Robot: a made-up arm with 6 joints. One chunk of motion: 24 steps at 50 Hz.
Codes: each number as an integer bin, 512 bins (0 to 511) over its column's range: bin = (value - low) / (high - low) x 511, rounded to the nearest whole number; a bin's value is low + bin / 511 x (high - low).
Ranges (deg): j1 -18..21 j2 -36..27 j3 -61..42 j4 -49..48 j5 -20..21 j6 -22..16
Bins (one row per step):
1: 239 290 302 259 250 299
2: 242 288 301 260 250 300
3: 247 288 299 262 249 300
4: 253 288 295 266 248 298
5: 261 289 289 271 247 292
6: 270 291 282 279 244 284
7: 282 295 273 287 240 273
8: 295 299 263 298 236 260
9: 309 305 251 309 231 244
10: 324 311 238 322 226 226
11: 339 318 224 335 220 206
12: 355 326 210 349 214 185
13: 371 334 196 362 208 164
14: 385 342 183 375 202 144
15: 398 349 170 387 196 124
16: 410 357 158 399 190 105
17: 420 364 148 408 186 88
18: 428 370 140 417 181 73
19: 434 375 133 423 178 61
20: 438 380 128 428 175 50
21: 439 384 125 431 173 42
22: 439 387 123 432 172 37
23: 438 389 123 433 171 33
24: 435 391 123 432 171 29
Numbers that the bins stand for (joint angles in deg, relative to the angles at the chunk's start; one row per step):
1: 0.24 -0.25 -0.13 0.16 0.06 0.23
2: 0.47 -0.49 -0.33 0.35 0.06 0.31
3: 0.85 -0.49 -0.73 0.73 -0.02 0.31
4: 1.31 -0.49 -1.54 1.49 -0.10 0.16
5: 1.92 -0.37 -2.75 2.44 -0.18 -0.29
6: 2.61 -0.12 -4.16 3.96 -0.42 -0.88
7: 3.52 0.37 -5.97 5.48 -0.74 -1.70
8: 4.51 0.86 -7.99 7.57 -1.06 -2.67
9: 5.58 1.60 -10.41 9.66 -1.47 -3.86
10: 6.73 2.34 -13.03 12.12 -1.87 -5.19
11: 7.87 3.21 -15.85 14.59 -2.35 -6.68
12: 9.09 4.19 -18.67 17.25 -2.83 -8.24
13: 10.32 5.18 -21.49 19.72 -3.31 -9.80
14: 11.38 6.16 -24.11 22.18 -3.79 -11.29
15: 12.38 7.03 -26.73 24.46 -4.27 -12.78
16: 13.29 8.01 -29.15 26.74 -4.76 -14.19
17: 14.05 8.88 -31.17 28.45 -5.08 -15.46
18: 14.67 9.62 -32.78 30.16 -5.48 -16.57
19: 15.12 10.23 -34.19 31.30 -5.72 -17.46
20: 15.43 10.85 -35.20 32.24 -5.96 -18.28
21: 15.50 11.34 -35.80 32.81 -6.12 -18.88
22: 15.50 11.71 -36.21 33.00 -6.20 -19.25
23: 15.43 11.96 -36.21 33.19 -6.28 -19.55
24: 15.20 12.21 -36.21 33.00 -6.28 -19.84

